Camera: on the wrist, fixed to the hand. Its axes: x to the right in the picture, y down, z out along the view.
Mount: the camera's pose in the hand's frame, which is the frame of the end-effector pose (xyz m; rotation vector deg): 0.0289 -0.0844 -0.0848 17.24 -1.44 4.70
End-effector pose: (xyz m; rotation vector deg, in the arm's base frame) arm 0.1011 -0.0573 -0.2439 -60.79 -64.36 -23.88
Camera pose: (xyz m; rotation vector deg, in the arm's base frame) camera 0.0953 -0.1634 -0.1819 -48.44 -64.19 -9.32
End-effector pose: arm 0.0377 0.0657 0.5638 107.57 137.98 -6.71
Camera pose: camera -0.0529 0.0826 0.6454 -113.26 -131.18 28.42
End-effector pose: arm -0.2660 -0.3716 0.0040 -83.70 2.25 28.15
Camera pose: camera -0.1884 -0.4466 0.0632 -66.54 8.46 31.26
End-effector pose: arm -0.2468 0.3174 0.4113 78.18 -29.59 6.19
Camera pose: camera -0.1657 0.3732 0.3374 93.94 -34.06 13.96
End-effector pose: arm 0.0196 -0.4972 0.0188 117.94 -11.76 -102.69
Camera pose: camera 0.0944 -0.4140 -0.0324 125.51 -33.83 -104.81
